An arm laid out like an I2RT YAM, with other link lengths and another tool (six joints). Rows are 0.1 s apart.
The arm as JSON. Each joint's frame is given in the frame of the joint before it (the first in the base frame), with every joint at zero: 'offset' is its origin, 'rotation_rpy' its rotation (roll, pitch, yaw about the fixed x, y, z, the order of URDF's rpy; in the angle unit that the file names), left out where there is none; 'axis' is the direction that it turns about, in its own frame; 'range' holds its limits. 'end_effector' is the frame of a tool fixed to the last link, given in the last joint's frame.
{
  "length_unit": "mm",
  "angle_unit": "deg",
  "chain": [
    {
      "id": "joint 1",
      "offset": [
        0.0,
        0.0,
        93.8
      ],
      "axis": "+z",
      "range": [
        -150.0,
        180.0
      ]
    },
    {
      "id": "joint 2",
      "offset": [
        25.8,
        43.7,
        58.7
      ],
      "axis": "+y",
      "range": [
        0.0,
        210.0
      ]
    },
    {
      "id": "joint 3",
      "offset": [
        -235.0,
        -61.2,
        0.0
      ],
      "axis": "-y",
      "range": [
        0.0,
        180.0
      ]
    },
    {
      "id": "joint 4",
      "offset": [
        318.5,
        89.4,
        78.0
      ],
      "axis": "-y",
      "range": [
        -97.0,
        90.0
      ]
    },
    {
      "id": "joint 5",
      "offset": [
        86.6,
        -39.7,
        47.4
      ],
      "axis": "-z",
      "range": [
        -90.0,
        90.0
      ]
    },
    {
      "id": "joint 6",
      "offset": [
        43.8,
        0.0,
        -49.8
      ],
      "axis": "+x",
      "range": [
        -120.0,
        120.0
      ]
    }
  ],
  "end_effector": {
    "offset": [
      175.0,
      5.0,
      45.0
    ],
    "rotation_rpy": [
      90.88,
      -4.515,
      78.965
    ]
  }
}
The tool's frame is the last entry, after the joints.
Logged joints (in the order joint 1, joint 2, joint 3, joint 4, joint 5, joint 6), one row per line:
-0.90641 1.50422 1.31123 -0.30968 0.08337 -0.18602
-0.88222 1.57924 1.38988 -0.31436 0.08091 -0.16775
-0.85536 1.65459 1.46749 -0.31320 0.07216 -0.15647
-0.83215 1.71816 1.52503 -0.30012 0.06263 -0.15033
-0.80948 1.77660 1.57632 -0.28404 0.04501 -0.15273
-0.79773 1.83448 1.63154 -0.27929 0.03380 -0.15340
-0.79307 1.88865 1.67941 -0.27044 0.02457 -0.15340
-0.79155 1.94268 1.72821 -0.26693 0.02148 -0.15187
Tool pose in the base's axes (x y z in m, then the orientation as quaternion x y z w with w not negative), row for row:
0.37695 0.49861 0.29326 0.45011 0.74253 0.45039 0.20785
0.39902 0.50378 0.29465 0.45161 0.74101 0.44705 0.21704
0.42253 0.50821 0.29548 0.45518 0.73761 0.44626 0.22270
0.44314 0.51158 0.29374 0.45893 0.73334 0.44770 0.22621
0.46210 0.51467 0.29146 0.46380 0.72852 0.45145 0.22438
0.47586 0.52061 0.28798 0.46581 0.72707 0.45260 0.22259
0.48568 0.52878 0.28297 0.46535 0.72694 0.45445 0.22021
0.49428 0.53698 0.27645 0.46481 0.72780 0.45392 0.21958
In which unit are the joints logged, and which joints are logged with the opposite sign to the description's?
The joints are logged in radians. Opposite sign: joint 1, joint 6.
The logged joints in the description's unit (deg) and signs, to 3 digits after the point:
51.933 86.185 75.128 -17.743 4.777 10.658
50.547 90.484 79.634 -18.012 4.636 9.611
49.009 94.801 84.081 -17.945 4.134 8.965
47.679 98.443 87.378 -17.196 3.588 8.613
46.380 101.792 90.316 -16.274 2.579 8.751
45.707 105.108 93.480 -16.002 1.937 8.789
45.440 108.212 96.223 -15.495 1.408 8.789
45.352 111.307 99.019 -15.294 1.231 8.702

